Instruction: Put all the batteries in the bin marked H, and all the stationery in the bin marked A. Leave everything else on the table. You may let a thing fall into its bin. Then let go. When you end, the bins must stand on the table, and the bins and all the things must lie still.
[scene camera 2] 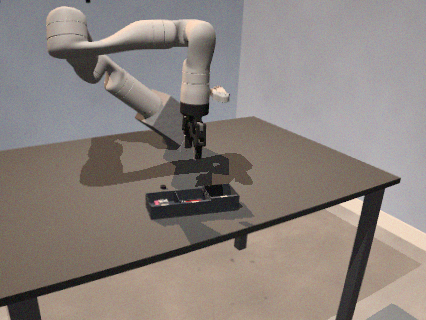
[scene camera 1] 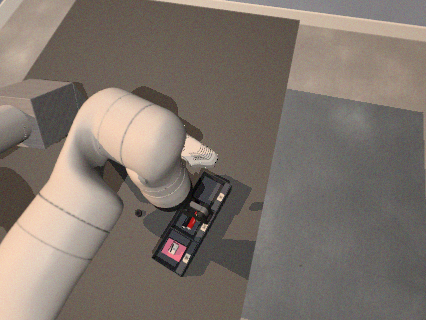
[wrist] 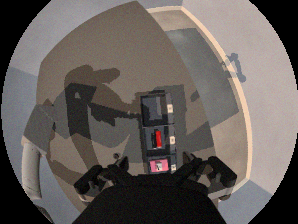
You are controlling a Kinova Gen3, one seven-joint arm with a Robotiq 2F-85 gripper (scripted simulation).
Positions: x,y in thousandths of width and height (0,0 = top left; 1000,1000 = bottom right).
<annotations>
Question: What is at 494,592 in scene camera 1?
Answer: A bin.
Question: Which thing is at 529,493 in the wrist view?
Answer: A bin.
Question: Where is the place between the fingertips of my gripper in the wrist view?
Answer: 522,717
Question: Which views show my gripper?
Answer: Scene camera 2, scene camera 1 and the wrist view: all of them.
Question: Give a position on a bin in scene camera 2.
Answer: At 511,620
</annotations>
